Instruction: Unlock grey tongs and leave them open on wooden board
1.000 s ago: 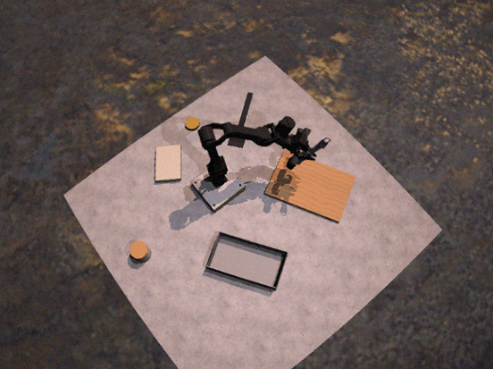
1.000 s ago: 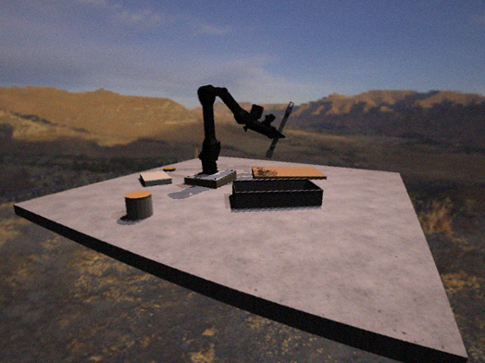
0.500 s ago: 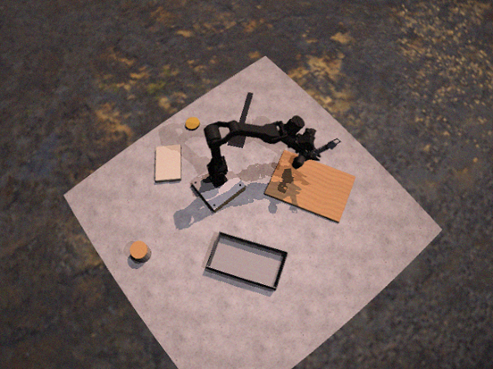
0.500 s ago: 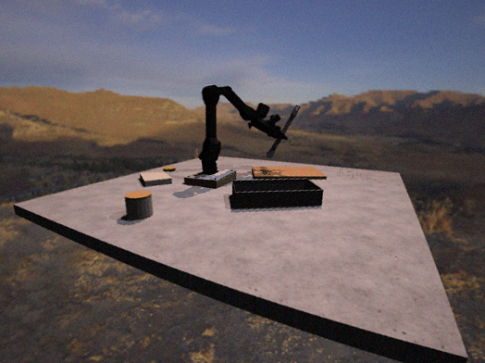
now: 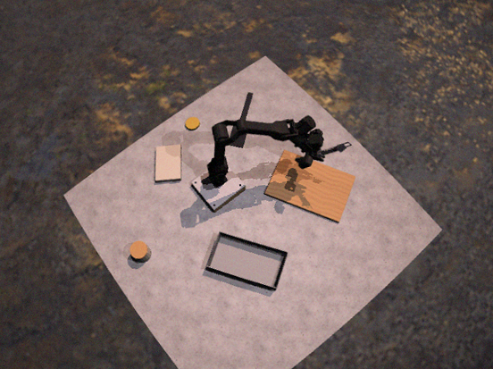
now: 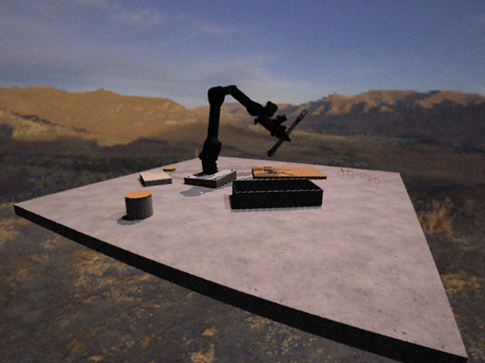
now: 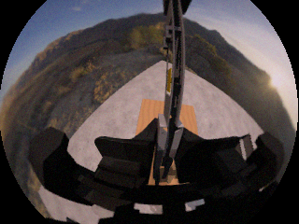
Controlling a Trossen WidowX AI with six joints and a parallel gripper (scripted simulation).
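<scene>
Right now my gripper tip is 2 cm short of the wooden board, 6 cm to the left of it and 16 cm above it. From my gripper tip the other things lie so: roasting tin (16 cm ahead, 49 cm to the right, 14 cm below); then pale flat block (44 cm behind, 56 cm to the right, 16 cm below); then black spatula (44 cm behind, 15 cm to the right, 17 cm below).
</scene>
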